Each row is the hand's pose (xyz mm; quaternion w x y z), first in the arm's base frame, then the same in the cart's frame.
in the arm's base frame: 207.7 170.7 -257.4 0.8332 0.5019 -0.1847 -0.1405
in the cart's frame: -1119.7 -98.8 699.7 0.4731 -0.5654 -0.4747 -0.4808
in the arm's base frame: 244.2 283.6 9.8 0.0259 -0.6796 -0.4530 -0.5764
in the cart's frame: -828.0 -116.6 705.6 0.8440 0.5122 0.0557 -0.1489
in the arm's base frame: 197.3 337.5 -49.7 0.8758 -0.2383 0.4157 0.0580
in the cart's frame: -869.1 -165.9 638.3 0.1031 -0.3824 0.3226 -0.8597
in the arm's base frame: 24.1 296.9 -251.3 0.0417 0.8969 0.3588 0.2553
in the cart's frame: -1086.2 -135.8 482.5 0.7950 0.4556 -0.3360 -0.2180
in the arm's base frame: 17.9 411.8 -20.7 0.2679 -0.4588 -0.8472 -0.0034
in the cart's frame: -831.5 -152.0 446.1 0.2354 0.8792 -0.0865 -0.4051
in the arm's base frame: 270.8 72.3 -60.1 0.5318 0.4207 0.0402 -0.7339
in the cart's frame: -963.5 30.5 806.8 0.0672 0.2353 0.7711 0.5878
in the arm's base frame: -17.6 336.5 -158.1 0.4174 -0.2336 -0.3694 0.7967
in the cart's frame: -988.9 -121.7 434.2 0.4944 -0.5886 0.6121 0.1856
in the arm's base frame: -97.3 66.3 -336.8 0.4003 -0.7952 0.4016 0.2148
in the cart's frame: -1255.2 78.2 453.6 0.2992 0.2115 -0.7974 0.4795
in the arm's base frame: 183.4 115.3 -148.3 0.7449 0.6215 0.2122 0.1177
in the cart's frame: -1038.6 -4.1 704.7 0.7015 -0.2011 -0.2741 -0.6264
